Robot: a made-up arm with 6 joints.
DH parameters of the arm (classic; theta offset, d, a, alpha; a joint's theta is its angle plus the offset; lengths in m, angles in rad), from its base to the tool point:
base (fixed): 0 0.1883 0 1.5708
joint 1: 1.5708 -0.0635 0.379 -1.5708
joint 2: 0 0.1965 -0.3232 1.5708
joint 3: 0 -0.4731 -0.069 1.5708
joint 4: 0 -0.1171 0.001 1.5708
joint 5: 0 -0.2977 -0.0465 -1.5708
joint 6: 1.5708 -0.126 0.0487 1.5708
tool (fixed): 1.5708 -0.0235 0 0
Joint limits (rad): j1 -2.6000..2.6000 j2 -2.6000..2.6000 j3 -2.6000..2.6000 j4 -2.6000..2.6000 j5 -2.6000..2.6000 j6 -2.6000..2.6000
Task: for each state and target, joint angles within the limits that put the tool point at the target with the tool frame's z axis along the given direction. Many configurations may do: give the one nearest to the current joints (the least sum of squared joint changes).
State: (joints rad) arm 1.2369 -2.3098 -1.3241 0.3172 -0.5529 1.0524
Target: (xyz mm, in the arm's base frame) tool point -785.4 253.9 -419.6 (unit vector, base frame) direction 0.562 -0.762 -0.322
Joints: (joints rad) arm 1.5843 -1.6506 -1.7026 0.9399 -1.3810 0.6960
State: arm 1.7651 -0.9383 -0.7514 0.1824 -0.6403 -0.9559
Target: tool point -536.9 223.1 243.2 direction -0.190 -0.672 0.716
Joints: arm 0.9636 -1.5074 -1.3942 -0.4339 -0.6772 -0.2237
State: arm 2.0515 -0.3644 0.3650 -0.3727 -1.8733 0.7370
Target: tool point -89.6 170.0 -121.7 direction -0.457 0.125 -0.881
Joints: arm 1.6442 0.1249 0.0747 -0.8453 -1.0714 0.4166
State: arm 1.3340 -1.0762 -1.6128 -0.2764 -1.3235 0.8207
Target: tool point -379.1 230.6 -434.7 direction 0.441 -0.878 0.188
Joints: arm 1.9821 -1.5407 -2.2848 0.4558 -1.9876 0.7808
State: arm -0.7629 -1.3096 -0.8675 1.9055 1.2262 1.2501
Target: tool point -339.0 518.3 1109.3 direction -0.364 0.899 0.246
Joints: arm -0.3548 -1.4123 -0.9047 1.8498 1.5580 1.1362
